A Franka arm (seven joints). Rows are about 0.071 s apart.
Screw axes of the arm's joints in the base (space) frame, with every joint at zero. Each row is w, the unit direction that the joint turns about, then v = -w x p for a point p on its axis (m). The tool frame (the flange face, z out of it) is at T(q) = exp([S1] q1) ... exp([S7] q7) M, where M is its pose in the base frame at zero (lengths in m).
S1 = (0, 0, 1, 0, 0, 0)
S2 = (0, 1, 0, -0.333, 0, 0)
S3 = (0, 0, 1, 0, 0, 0)
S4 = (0, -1, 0, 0.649, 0, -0.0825)
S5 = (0, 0, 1, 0, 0, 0)
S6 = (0, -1, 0, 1.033, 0, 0)
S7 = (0, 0, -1, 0, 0.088, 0)
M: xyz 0.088 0 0.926 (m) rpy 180 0 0 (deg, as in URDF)
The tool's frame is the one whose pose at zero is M.
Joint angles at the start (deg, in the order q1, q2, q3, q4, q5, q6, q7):
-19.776 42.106 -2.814 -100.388 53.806 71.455 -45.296
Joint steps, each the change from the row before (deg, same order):
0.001 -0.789 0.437 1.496 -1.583 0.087 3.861
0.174 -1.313 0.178 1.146 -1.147 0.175 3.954
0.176 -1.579 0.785 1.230 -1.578 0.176 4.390
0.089 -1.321 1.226 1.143 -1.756 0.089 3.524
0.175 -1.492 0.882 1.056 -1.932 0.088 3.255
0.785 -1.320 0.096 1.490 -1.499 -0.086 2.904
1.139 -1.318 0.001 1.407 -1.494 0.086 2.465
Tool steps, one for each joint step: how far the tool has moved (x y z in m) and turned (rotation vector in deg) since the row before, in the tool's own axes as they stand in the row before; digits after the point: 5 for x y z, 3 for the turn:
0.00369 -0.01439 -0.00529 -2.363 -0.703 2.395
0.00153 -0.01783 -0.00644 -2.366 -0.044 2.340
0.00160 -0.02249 -0.00366 -2.795 -0.416 2.331
0.00127 -0.02108 -0.00055 -2.671 -0.743 1.554
-0.00161 -0.02060 -0.00317 -2.997 -0.348 1.487
-0.00170 -0.02138 -0.00551 -3.017 0.137 1.159
-0.00152 -0.02217 -0.00381 -3.179 0.234 0.718

